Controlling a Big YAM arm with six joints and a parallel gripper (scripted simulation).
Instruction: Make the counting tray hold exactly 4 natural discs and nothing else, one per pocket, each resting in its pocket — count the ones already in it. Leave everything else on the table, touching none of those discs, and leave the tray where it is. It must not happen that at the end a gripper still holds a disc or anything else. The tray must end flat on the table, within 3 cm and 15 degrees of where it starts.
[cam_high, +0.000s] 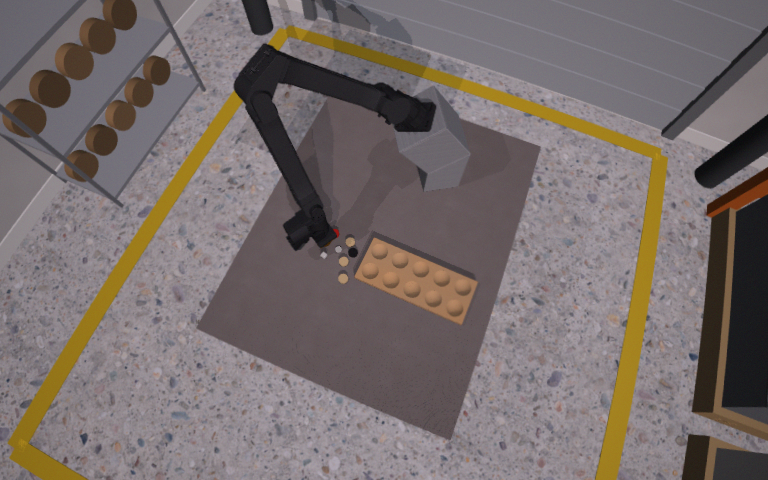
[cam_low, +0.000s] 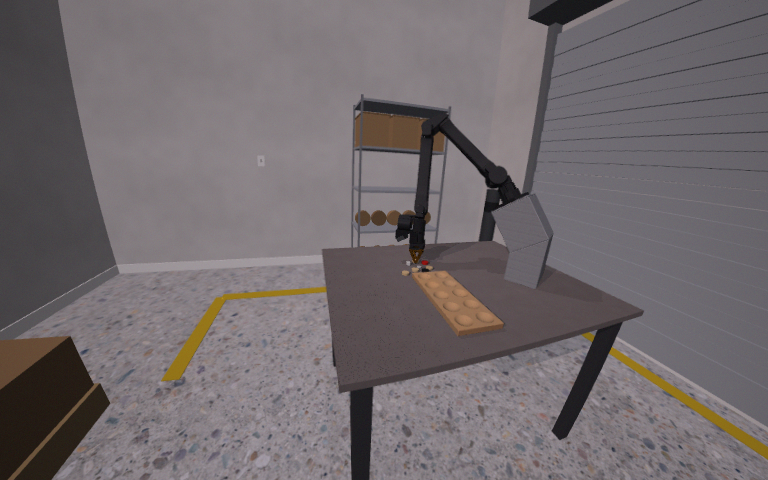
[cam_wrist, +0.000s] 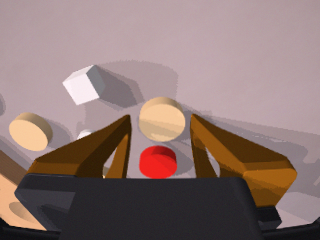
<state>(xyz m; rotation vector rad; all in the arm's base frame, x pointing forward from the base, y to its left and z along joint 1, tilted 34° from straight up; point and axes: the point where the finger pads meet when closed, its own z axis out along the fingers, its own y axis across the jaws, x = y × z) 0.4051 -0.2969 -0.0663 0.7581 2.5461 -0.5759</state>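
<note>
Now: hand 3 cm past the red piece, 3 cm to the right of it and 1 cm above it. The rest, counted from my hand: white cube: 5 cm ahead, 2 cm to the left; then white disc: 2 cm ahead, 6 cm to the left, 1 cm below; then black piece: 2 cm ahead, 11 cm to the left, 1 cm below.
</note>
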